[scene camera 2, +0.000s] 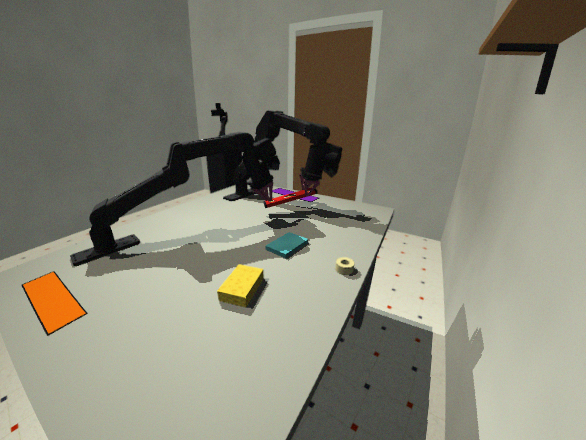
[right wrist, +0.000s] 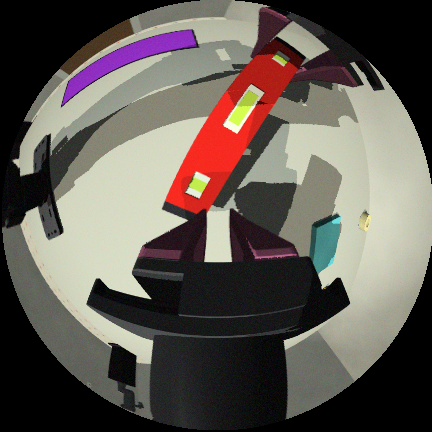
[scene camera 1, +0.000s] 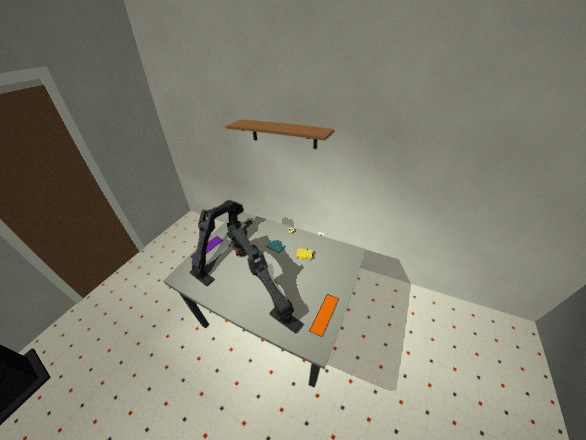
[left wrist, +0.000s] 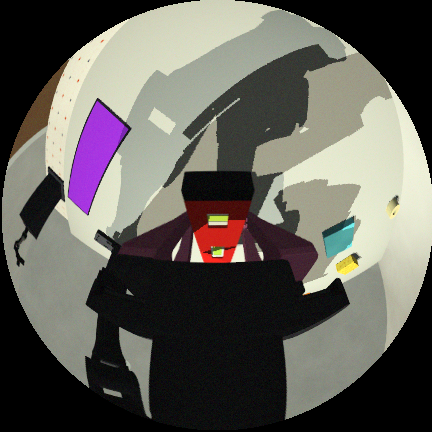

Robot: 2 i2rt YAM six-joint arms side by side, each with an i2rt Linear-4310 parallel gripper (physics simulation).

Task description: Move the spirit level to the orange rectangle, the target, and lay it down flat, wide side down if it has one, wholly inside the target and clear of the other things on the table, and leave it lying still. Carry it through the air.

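Seen in the pictures: left gripper, fingertip midpoint: [scene camera 2: 305,194] [right wrist: 270,66] [left wrist: 217,214]; right gripper, fingertip midpoint: [scene camera 2: 269,200] [right wrist: 217,214] [scene camera 1: 241,250]; left arm's base, link origin: [scene camera 2: 242,195] [right wrist: 43,186] [scene camera 1: 201,276]; right arm's base, link origin: [scene camera 2: 106,250] [scene camera 1: 285,319].
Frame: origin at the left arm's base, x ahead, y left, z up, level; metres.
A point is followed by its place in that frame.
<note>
The red spirit level [scene camera 1: 239,252] [scene camera 2: 286,199] @(x 0.345, y -0.056, z 0.068 m) [left wrist: 225,241] @(x 0.373, y -0.006, z 0.085 m) [right wrist: 212,145] @(x 0.312, y -0.059, z 0.067 m) hangs above the table, with black ends and yellow-green vials. My left gripper [scene camera 2: 309,188] @(x 0.385, y 0.024, z 0.079 m) [left wrist: 217,214] @(x 0.385, y 0.024, z 0.079 m) [right wrist: 270,66] @(x 0.385, y 0.024, z 0.079 m) is shut on one end of it. My right gripper [scene camera 2: 263,191] @(x 0.304, y -0.116, z 0.068 m) [right wrist: 217,214] @(x 0.304, y -0.116, z 0.068 m) is shut with a narrow empty gap, close to the level's other end. In the right wrist view that end shows just beyond one fingertip; I cannot tell whether they touch. The orange target [scene camera 1: 324,315] @(x 0.223, y -0.839, z 0.001 m) [scene camera 2: 54,303] @(x 0.264, y -0.834, z 0.001 m) lies flat beside the right arm's base, far from the level.
A teal block [scene camera 1: 275,246] @(x 0.506, y -0.266, z 0.015 m) [scene camera 2: 287,244] @(x 0.523, y -0.272, z 0.015 m) [left wrist: 340,241] @(x 0.517, y -0.257, z 0.015 m) [right wrist: 326,244] @(x 0.512, y -0.251, z 0.015 m), a yellow sponge [scene camera 1: 305,254] @(x 0.549, y -0.505, z 0.030 m) [scene camera 2: 241,284] @(x 0.573, y -0.506, z 0.030 m) [left wrist: 347,264] @(x 0.549, y -0.438, z 0.027 m) and a tape roll [scene camera 1: 291,230] @(x 0.717, y -0.268, z 0.019 m) [scene camera 2: 345,271] @(x 0.730, y -0.284, z 0.012 m) [left wrist: 393,207] @(x 0.706, y -0.241, z 0.023 m) stand on the table. A purple rectangle [scene camera 1: 215,241] @(x 0.291, y 0.184, z 0.001 m) [scene camera 2: 282,192] @(x 0.134, y 0.172, z 0.001 m) [left wrist: 97,160] @(x 0.252, y 0.166, z 0.001 m) [right wrist: 135,52] @(x 0.235, y 0.173, z 0.001 m) lies near the left arm. A shelf [scene camera 1: 280,128] is on the wall.
</note>
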